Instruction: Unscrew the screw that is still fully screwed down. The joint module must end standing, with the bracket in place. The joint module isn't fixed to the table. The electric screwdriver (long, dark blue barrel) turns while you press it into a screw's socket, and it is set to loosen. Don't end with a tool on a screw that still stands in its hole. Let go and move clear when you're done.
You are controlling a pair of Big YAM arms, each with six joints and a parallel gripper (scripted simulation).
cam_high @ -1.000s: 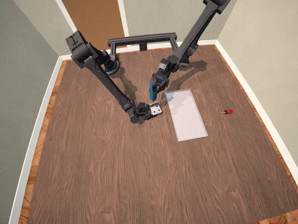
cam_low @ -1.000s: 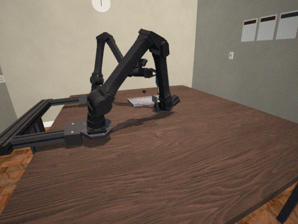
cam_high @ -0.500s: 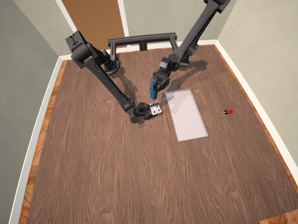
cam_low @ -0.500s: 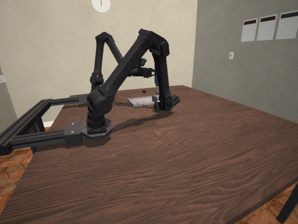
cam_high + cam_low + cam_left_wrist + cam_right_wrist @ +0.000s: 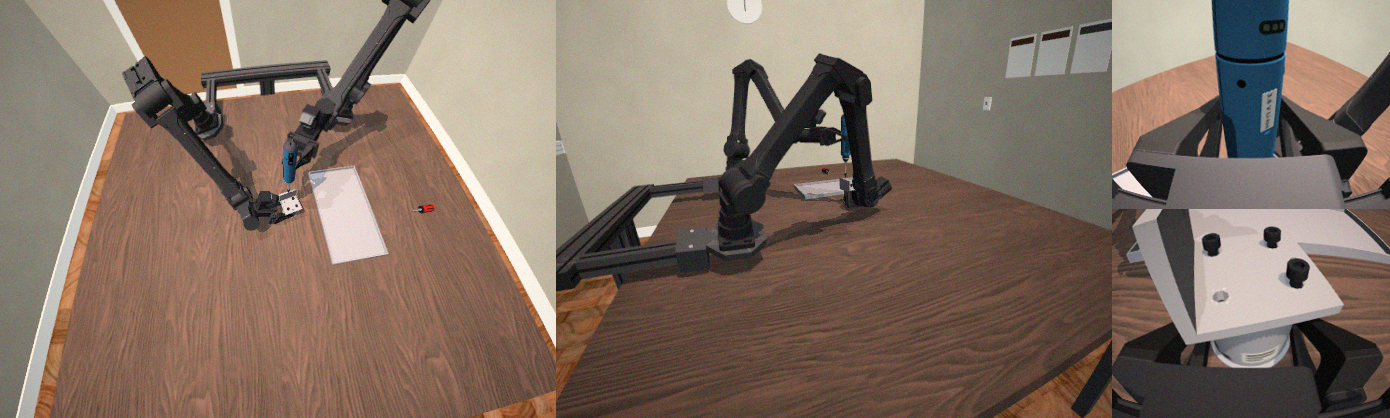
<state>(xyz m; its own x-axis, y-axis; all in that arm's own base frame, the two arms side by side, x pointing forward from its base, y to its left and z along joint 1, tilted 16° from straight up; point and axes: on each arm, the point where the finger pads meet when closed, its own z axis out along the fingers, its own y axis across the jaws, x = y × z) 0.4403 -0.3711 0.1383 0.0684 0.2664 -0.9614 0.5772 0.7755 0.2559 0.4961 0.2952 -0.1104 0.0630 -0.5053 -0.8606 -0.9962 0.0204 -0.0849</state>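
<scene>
The joint module body lies 10 mm above my right hand. Also, from my right hand: bracket 50 mm above; then flat tray 30 mm ahead, 230 mm to the left, 20 mm below; then small red-handled screwdriver 70 mm ahead, 570 mm to the left, 10 mm below.
</scene>
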